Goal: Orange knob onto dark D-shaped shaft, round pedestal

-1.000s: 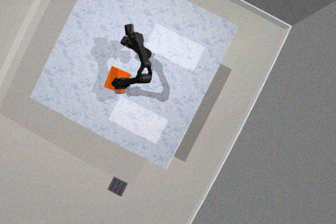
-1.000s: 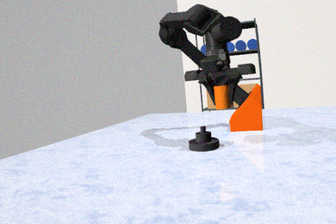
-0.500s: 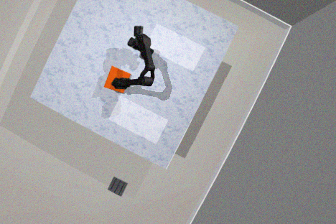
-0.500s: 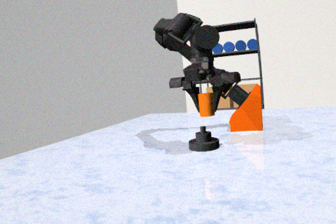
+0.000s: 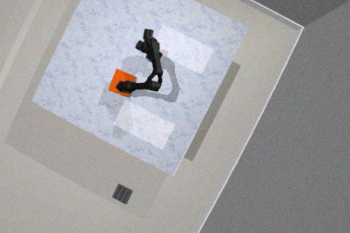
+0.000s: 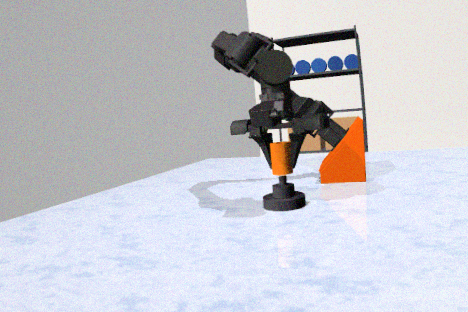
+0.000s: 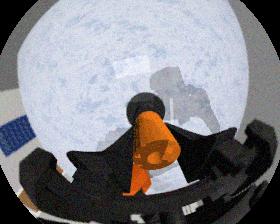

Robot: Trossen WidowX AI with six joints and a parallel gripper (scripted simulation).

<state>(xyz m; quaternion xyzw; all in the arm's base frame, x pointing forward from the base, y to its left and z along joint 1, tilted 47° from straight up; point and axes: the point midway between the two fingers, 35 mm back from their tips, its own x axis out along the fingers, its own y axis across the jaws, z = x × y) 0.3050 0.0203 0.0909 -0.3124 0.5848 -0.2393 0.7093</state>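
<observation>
The orange knob lies 2 cm above my gripper tip. Round my gripper tip: dark round pedestal: 4 cm below.
</observation>
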